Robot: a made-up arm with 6 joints.
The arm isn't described. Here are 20 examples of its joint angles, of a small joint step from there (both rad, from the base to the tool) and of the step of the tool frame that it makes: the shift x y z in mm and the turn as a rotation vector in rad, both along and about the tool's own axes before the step.
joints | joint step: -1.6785 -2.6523 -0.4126 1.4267 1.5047 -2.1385 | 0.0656 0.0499 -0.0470 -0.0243 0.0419 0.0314
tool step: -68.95 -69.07 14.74 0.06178 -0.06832 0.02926
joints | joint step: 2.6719 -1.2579 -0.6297 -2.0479 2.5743 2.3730 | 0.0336 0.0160 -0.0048 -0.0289 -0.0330 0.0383
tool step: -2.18 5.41 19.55 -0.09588 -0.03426 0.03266
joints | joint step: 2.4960 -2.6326 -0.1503 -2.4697 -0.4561 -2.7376 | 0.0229 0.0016 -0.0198 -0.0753 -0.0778 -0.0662
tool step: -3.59 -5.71 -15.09 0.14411 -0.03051 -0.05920
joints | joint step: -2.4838 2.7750 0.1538 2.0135 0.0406 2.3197 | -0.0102 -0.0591 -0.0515 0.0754 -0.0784 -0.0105
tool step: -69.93 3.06 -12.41 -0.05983 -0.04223 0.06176
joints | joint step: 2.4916 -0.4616 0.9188 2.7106 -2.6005 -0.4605 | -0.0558 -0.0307 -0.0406 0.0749 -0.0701 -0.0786
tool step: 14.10 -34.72 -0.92 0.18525 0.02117 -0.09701
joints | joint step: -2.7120 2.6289 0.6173 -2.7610 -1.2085 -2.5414 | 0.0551 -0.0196 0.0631 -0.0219 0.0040 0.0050
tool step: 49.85 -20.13 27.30 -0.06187 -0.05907 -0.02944
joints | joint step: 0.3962 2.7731 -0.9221 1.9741 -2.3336 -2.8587 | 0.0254 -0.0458 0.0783 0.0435 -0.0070 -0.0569
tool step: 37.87 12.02 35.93 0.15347 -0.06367 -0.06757
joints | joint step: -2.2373 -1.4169 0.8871 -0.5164 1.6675 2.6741 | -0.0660 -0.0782 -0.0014 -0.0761 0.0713 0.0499
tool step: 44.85 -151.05 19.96 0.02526 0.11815 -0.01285
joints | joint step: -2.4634 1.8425 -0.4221 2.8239 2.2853 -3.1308 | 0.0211 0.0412 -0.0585 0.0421 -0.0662 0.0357
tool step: 4.40 2.21 65.94 0.03382 0.02550 -0.01704
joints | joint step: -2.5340 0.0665 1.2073 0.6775 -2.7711 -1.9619 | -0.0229 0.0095 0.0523 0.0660 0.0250 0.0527
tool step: -5.04 -10.08 18.21 0.04103 0.01816 0.04817
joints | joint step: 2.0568 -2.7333 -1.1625 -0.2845 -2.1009 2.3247 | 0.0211 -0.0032 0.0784 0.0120 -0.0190 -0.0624
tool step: -35.60 14.72 15.69 0.03918 0.04195 -0.04259
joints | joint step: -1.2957 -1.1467 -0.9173 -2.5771 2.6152 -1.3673 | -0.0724 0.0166 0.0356 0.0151 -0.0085 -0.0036
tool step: -37.95 17.47 22.18 0.06653 -0.04542 0.00461
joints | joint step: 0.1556 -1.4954 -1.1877 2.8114 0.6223 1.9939 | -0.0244 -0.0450 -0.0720 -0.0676 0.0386 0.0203
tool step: 22.10 -53.46 -17.18 0.04701 0.03331 -0.04574
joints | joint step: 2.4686 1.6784 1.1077 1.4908 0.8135 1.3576 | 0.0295 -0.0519 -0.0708 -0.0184 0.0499 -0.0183
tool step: 18.81 -61.38 -26.53 0.03542 -0.02815 -0.06827
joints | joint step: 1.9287 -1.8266 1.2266 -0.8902 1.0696 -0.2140 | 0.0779 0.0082 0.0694 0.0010 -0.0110 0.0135
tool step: 100.87 -49.87 70.99 -0.01306 -0.08684 0.01441
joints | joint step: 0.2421 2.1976 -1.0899 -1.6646 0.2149 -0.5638 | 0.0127 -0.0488 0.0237 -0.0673 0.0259 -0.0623
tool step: -19.68 -14.42 -1.65 0.14578 0.00729 0.06288
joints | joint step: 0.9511 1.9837 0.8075 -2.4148 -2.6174 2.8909 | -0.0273 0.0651 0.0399 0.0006 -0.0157 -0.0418
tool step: -79.06 30.65 31.35 0.02481 0.00412 -0.02208
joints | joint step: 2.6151 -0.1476 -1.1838 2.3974 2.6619 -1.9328 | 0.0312 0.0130 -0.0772 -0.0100 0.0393 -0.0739
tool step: 5.16 -37.33 -9.83 0.11205 0.01013 0.12094
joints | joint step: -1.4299 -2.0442 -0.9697 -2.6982 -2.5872 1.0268 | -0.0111 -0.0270 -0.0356 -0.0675 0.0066 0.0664
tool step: 5.70 9.52 -30.04 -0.11618 -0.03372 -0.00015
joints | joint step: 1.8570 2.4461 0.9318 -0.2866 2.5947 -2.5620 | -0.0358 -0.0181 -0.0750 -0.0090 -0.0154 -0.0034
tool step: 7.43 35.67 0.99 -0.04379 -0.06316 -0.03058
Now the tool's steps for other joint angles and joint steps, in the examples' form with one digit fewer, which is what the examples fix.
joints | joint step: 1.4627 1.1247 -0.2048 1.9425 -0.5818 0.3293 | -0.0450 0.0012 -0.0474 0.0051 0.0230 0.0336
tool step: 29.5 53.1 -16.5 -0.0272 -0.0509 0.0476
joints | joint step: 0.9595 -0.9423 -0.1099 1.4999 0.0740 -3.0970 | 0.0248 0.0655 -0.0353 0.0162 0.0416 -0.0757
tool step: 85.3 -50.1 19.9 0.0865 0.0535 -0.1008
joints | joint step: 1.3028 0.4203 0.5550 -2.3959 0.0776 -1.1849 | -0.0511 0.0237 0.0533 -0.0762 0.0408 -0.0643
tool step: 31.2 37.7 -28.7 0.1382 0.0298 0.0656
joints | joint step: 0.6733 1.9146 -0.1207 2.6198 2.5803 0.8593 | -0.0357 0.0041 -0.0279 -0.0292 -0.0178 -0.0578
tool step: -8.3 20.1 28.8 0.0077 0.0134 -0.0368
